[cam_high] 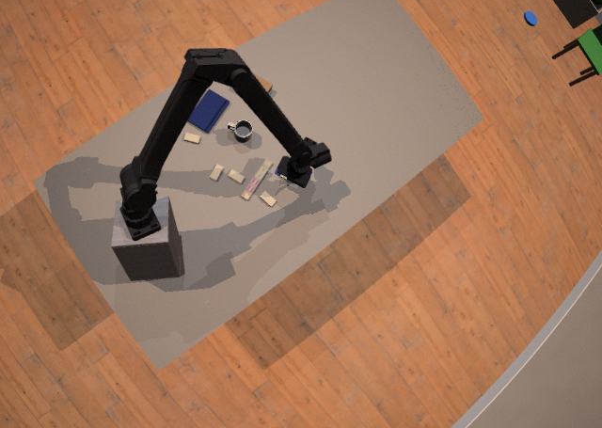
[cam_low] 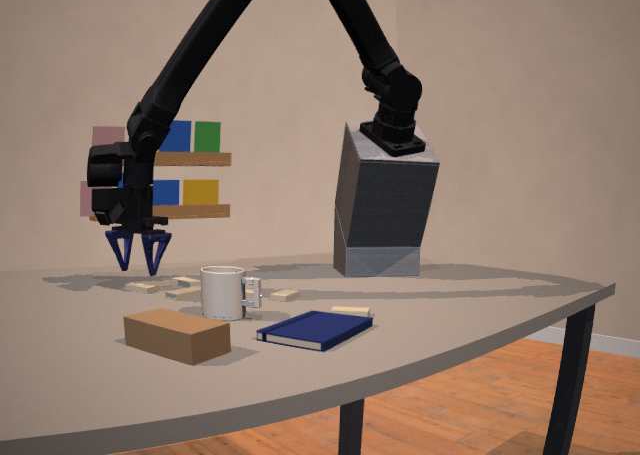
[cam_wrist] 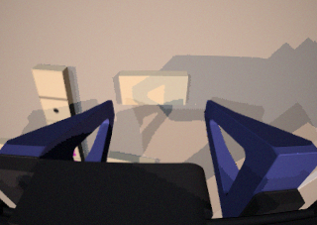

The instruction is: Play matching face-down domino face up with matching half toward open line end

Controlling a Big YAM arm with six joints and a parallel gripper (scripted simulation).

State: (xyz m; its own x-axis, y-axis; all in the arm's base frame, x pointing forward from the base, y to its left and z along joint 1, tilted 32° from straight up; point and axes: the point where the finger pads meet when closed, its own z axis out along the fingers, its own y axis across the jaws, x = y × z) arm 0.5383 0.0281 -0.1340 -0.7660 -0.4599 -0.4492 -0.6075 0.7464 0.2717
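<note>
Now: the cream domino 30 mm below my hand. Round my hand: blue book 350 mm to the left, 170 mm behind, 30 mm below; then brown box 370 mm to the left, 30 mm ahead, 20 mm below; then white mug 220 mm to the left, 90 mm behind, 10 mm below.
</note>
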